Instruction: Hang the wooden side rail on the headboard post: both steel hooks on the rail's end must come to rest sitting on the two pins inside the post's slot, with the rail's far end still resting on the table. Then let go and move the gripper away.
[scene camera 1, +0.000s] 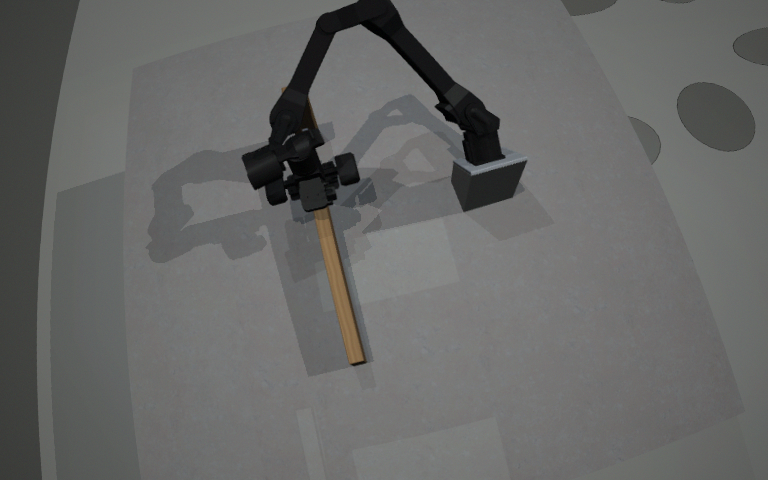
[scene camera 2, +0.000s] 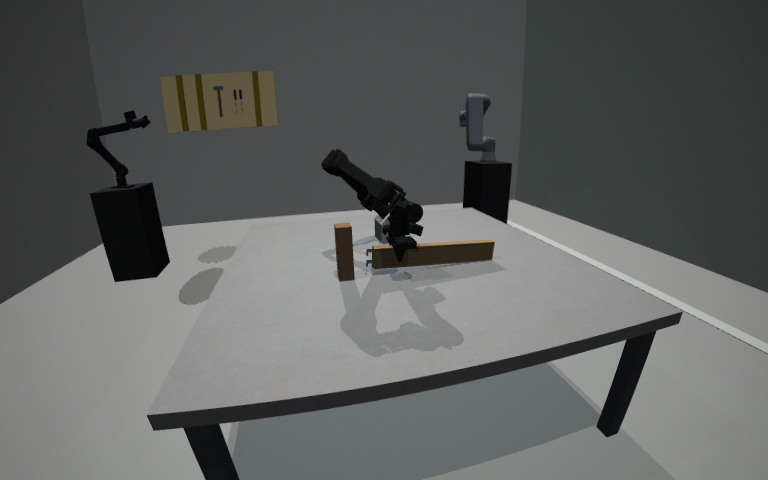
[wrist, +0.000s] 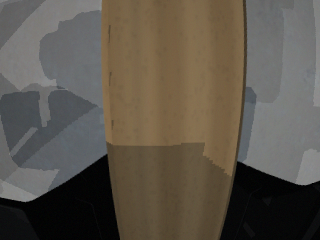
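Observation:
There's a wooden side rail here, and you'd find the rail (scene camera 1: 336, 277), (scene camera 2: 383, 256) and (wrist: 173, 89). My gripper (scene camera 1: 319, 196), (scene camera 2: 398, 260) and (wrist: 158, 153) is visible too. I can also see a headboard post (scene camera 2: 343, 231).

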